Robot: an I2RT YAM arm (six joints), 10 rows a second.
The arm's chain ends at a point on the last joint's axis. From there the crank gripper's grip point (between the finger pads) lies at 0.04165 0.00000 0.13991 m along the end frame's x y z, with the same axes.
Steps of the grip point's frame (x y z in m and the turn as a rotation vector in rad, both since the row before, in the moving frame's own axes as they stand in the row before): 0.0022 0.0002 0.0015 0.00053 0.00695 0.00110; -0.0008 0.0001 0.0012 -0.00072 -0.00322 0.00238; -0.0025 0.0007 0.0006 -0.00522 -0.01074 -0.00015; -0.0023 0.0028 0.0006 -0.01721 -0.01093 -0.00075; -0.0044 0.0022 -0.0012 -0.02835 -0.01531 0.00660; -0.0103 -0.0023 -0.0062 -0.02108 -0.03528 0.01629; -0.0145 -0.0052 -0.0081 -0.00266 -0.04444 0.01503; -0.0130 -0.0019 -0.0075 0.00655 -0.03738 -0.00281; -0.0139 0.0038 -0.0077 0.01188 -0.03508 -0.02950; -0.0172 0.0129 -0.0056 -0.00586 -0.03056 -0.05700; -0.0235 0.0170 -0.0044 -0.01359 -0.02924 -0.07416
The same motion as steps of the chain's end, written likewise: 0.0012 0.0002 0.0018 0.00053 0.00695 0.00110; -0.0003 -0.0001 0.0011 -0.00072 -0.00322 0.00238; -0.0010 0.0000 0.0002 -0.00522 -0.01074 -0.00015; -0.0008 0.0004 0.0002 -0.01721 -0.01093 -0.00075; -0.0022 -0.0020 -0.0018 -0.02835 -0.01531 0.00660; -0.0053 -0.0059 -0.0075 -0.02108 -0.03528 0.01629; -0.0082 -0.0062 -0.0098 -0.00266 -0.04444 0.01503; -0.0077 -0.0009 -0.0090 0.00655 -0.03738 -0.00281; -0.0089 0.0066 -0.0091 0.01188 -0.03508 -0.02950; -0.0129 0.0143 -0.0068 -0.00586 -0.03056 -0.05700; -0.0194 0.0180 -0.0056 -0.01359 -0.02924 -0.07416
